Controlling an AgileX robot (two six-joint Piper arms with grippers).
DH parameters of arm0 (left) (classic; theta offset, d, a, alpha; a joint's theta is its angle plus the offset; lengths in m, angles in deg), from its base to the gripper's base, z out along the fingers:
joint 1: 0 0.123 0 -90
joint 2: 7.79 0 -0.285 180
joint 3: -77.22 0 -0.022 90
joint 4: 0 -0.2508 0 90
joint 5: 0 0 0.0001 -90
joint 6: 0 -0.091 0 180
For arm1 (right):
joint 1: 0 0.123 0 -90
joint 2: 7.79 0 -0.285 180
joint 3: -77.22 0 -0.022 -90
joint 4: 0 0.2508 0 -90
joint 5: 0 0 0.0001 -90
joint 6: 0 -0.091 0 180
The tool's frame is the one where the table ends.
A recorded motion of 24 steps. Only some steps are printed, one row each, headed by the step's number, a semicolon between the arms.
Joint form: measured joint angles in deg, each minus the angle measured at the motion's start. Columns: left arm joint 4, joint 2, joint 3, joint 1, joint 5, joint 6; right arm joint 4, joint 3, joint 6, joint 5, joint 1, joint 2.
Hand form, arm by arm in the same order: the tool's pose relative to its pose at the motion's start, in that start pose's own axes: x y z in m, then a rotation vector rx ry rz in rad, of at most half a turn. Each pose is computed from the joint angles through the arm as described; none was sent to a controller.
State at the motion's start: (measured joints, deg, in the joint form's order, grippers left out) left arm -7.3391 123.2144 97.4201 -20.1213 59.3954 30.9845; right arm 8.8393 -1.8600 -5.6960 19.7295 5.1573 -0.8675
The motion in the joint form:
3: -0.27 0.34 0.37 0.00 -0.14 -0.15; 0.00 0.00 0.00 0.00 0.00 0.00
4: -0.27 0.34 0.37 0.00 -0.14 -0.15; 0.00 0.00 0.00 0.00 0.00 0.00
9: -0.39 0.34 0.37 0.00 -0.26 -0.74; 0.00 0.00 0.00 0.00 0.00 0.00
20: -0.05 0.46 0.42 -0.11 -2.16 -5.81; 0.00 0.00 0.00 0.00 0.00 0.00
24: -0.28 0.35 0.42 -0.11 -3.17 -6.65; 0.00 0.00 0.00 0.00 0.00 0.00
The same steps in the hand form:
3: -0.0014 -0.0004 0.0012 -0.0020 -0.0046 0.0050; 0.0000 0.0000 0.0000 0.0000 0.0000 0.0000
4: -0.0014 -0.0004 0.0012 -0.0020 -0.0046 0.0050; 0.0000 0.0000 0.0000 0.0000 0.0000 0.0000
9: -0.0016 -0.0004 0.0012 -0.0025 -0.0073 0.0163; 0.0000 0.0000 0.0000 0.0000 0.0000 0.0000
20: -0.0036 -0.0033 0.0018 0.0172 -0.0330 0.1038; 0.0000 0.0000 0.0000 0.0000 0.0000 0.0000
24: -0.0053 -0.0038 0.0008 0.0230 -0.0521 0.1204; 0.0000 0.0000 0.0000 0.0000 0.0000 0.0000

